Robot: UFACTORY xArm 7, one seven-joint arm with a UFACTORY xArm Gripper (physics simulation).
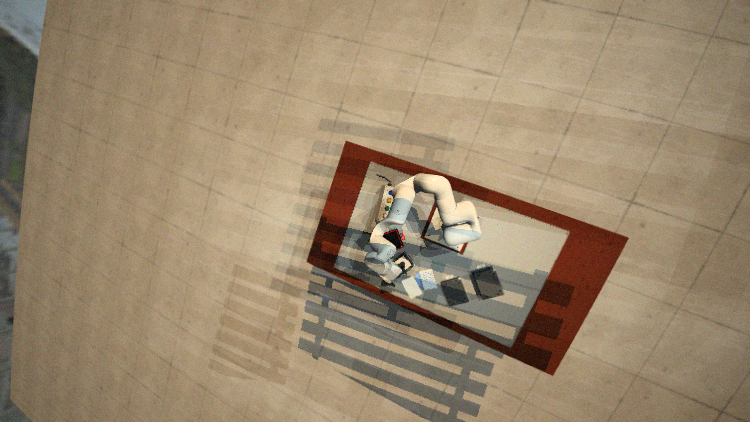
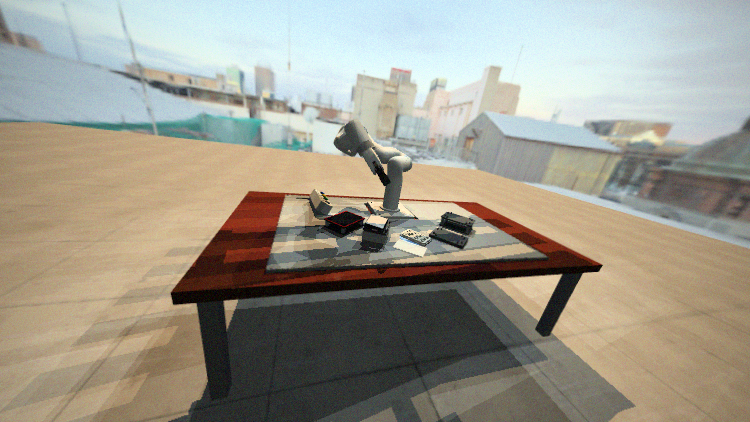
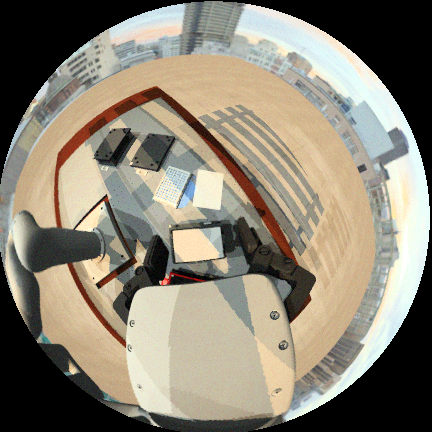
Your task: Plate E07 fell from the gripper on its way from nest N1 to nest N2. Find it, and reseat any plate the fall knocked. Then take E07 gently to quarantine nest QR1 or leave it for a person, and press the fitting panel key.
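Places are measured from the arm's base along level axes (x down, y back, z left), in metres.
Pixels of known places: gripper, fingertip midpoint: (image 1: 399, 278) (image 2: 387, 184) (image 3: 198, 236); arm's base, origin of the base link: (image 2: 389, 208) (image 3: 93, 244).
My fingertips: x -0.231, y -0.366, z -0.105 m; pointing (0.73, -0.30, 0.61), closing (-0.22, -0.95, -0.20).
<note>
For each thing: its top centre in the pictures, then the offset to it from my fingertips. "spot": a spot on its surface instead. Level surfaces: height alone.
- white-topped plate, middle of its top: (image 3: 197, 244) (image 2: 377, 220) (image 1: 399, 266) dx +0.168, dy +0.003, dz -0.022 m
- clear well plate, middle of its top: (image 3: 171, 184) (image 2: 416, 235) (image 1: 427, 279) dx +0.231, dy +0.009, dz +0.175 m
- grey mat, its level: dx +0.245 m
- blue piece, surface spot: (image 3: 186, 196) spot: dx +0.244, dy -0.023, dz +0.123 m
- flat white plate, middle of its top: (image 3: 208, 188) (image 2: 410, 247) (image 1: 411, 287) dx +0.238, dy -0.097, dz +0.121 m
- red-rimmed nest, middle of its top: (image 3: 193, 297) (image 2: 345, 217) (image 1: 387, 242) dx +0.199, dy +0.079, dz -0.162 m
- key panel, middle of its top: (image 2: 320, 193) (image 1: 384, 203) dx +0.162, dy +0.284, dz -0.305 m
My gripper (image 3: 198, 236) (image 1: 393, 269) (image 2: 384, 178) is open and empty. It hangs high over a white-topped plate (image 3: 196, 244) (image 2: 376, 223) (image 1: 403, 260) that sits on a tall dark block. A clear well plate (image 3: 172, 186) (image 1: 428, 278) (image 2: 415, 236) lies loose on the grey mat (image 3: 132, 201). It partly rests on a blue piece (image 3: 186, 196), beside a flat white plate (image 3: 208, 195) (image 1: 411, 287) (image 2: 409, 246). A red-rimmed nest (image 3: 183, 277) (image 1: 393, 237) (image 2: 344, 220) lies just behind my fingers. Two dark nests (image 3: 113, 144) (image 3: 153, 151) (image 1: 454, 290) (image 1: 486, 281) lie farther along. I cannot read any labels.
The key panel (image 1: 387, 202) (image 2: 319, 201) with coloured keys stands at the mat's back left. The arm's base (image 2: 390, 207) (image 1: 456, 230) stands on a red-edged square pad. The red table edge (image 3: 241, 177) (image 2: 367, 278) runs close to the loose plates.
</note>
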